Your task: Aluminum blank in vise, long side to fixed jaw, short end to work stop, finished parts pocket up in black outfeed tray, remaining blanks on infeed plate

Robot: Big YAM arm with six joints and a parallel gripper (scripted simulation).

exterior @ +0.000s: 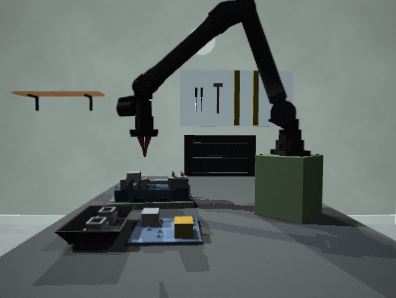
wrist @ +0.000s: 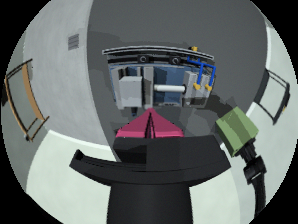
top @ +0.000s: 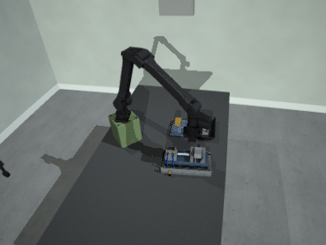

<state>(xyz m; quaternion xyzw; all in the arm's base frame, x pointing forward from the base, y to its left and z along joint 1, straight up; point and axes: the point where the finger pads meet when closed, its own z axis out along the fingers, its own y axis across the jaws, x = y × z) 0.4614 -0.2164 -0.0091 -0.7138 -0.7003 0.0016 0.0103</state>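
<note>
My hand is 4 cm short of the gray aluminum blank and 8 cm above it. Round my hand: vise: 3 cm behind, 14 cm below; yellow brass blank: 10 cm behind, 38 cm to the left, 15 cm below.
</note>
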